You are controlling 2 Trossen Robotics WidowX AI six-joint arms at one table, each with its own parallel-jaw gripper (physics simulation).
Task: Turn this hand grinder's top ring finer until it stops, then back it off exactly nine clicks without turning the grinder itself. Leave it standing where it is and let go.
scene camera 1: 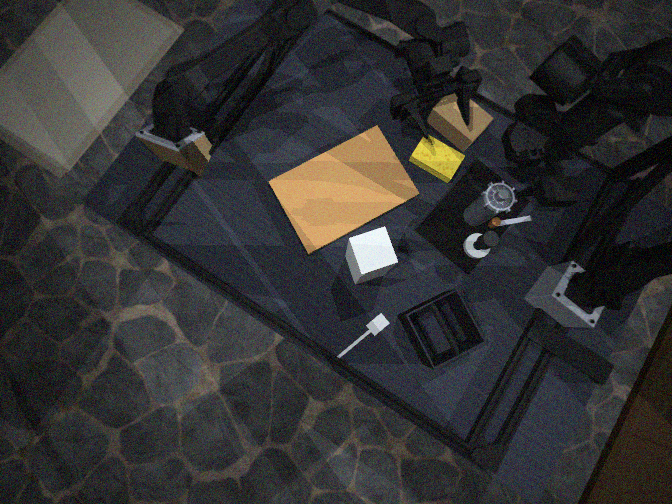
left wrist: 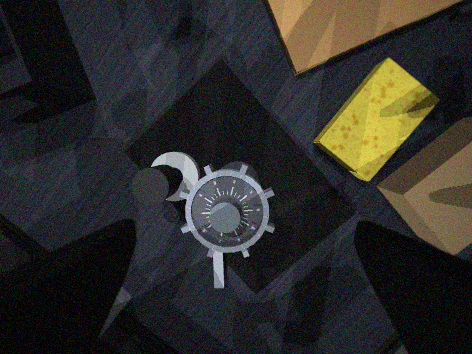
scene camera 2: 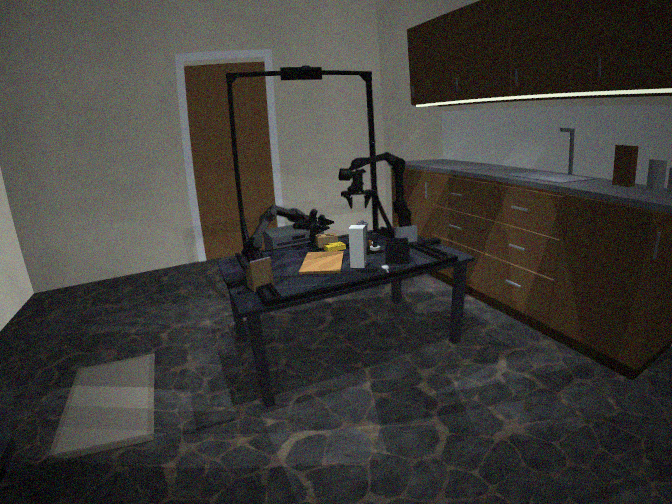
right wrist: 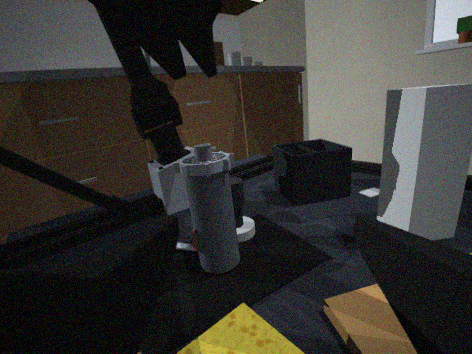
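Where they show: left gripper, fingertip midpoint: (scene camera 1: 511, 173) (left wrist: 246, 230) (scene camera 2: 358, 208) (right wrist: 199, 77); right gripper, fingertip midpoint: (scene camera 1: 447, 131) (left wrist: 465, 84) (scene camera 2: 331, 224) (right wrist: 266, 225); left arm's base at its link origin: (scene camera 1: 582, 293) (scene camera 2: 405, 226) (right wrist: 173, 157); right arm's base at its link origin: (scene camera 1: 171, 132) (scene camera 2: 257, 263).
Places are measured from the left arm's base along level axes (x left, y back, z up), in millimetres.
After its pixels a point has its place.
Observation:
The grey hand grinder (scene camera 1: 480, 210) @[z -7, x -9, y -262 mm] (right wrist: 213, 218) @[z -23, x -45, y -279 mm] stands upright on a black mat (scene camera 1: 446, 222) @[z -103, x 21, y -294 mm] (left wrist: 217, 112) @[z -103, x 42, y -294 mm] (right wrist: 280, 253) @[z -103, x 38, y -293 mm]. Its notched top ring (scene camera 1: 500, 196) @[z 57, x -26, y -256 mm] (left wrist: 227, 211) @[z 57, x -33, y -258 mm] (right wrist: 206, 164) @[z 43, x -46, y -286 mm] has a dial of white tick marks. My left gripper (scene camera 2: 356, 197) @[z 127, x -35, y -275 mm] (right wrist: 199, 77) @[z 127, x -35, y -275 mm] is open and empty. It hangs well above the grinder, and its wrist view looks straight down on the ring. My right gripper (scene camera 1: 446, 127) @[z 43, x -77, y -420 mm] (scene camera 2: 324, 221) @[z 43, x -77, y -420 mm] is open and empty, low over the table beside the yellow sponge (scene camera 1: 437, 158) @[z -75, x -79, y -408 mm] (left wrist: 368, 119) @[z -75, x -78, y -404 mm] (right wrist: 241, 333) @[z -75, x -78, y -378 mm], some way from the grinder.
A white ring with a dark cylinder (scene camera 1: 476, 246) @[z -74, x 33, y -210 mm] (left wrist: 178, 165) @[z -88, x 28, y -220 mm] and a small white stick (scene camera 1: 515, 220) @[z -93, x -85, y -174 mm] (left wrist: 218, 270) @[z -92, x -95, y -165 mm] lie by the grinder. A wooden block (scene camera 1: 479, 125) @[z -45, x -192, y -381 mm], an orange board (scene camera 1: 343, 187) @[z -90, x 117, y -534 mm], a white box (scene camera 1: 370, 254) @[z 95, x 237, y -376 mm], a black bin (scene camera 1: 440, 327) @[z -101, x 225, y -157 mm] and a white spatula (scene camera 1: 366, 332) @[z -104, x 341, y -277 mm] are also on the table.

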